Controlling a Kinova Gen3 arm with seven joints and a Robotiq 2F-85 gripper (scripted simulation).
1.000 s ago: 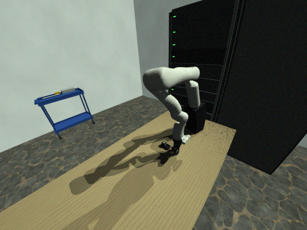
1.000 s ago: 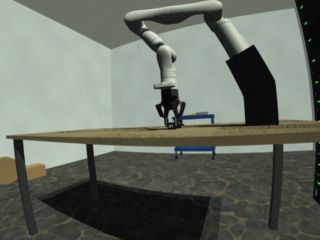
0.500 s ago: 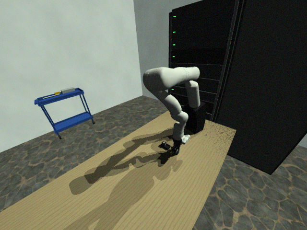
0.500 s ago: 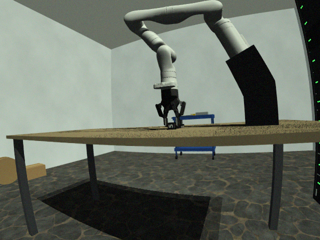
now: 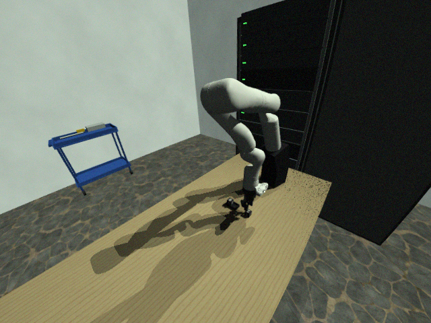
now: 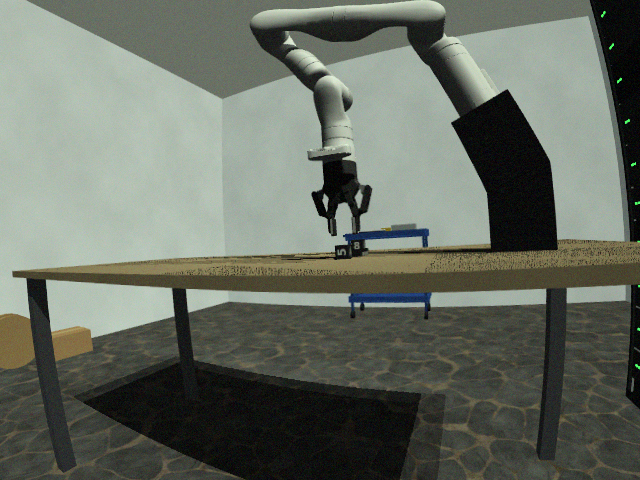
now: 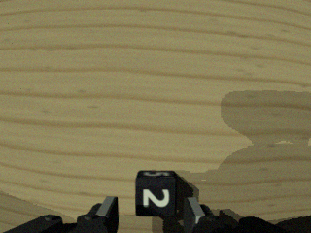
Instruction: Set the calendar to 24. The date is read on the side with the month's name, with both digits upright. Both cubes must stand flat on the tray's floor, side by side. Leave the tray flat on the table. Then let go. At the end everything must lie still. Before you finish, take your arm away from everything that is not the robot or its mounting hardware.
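Right now my hand is 50 mm above the black date cube. Round my hand: black tray: 20 mm behind, 100 mm to the right, 60 mm below; then black cube: 20 mm behind, 120 mm to the right, 40 mm below.
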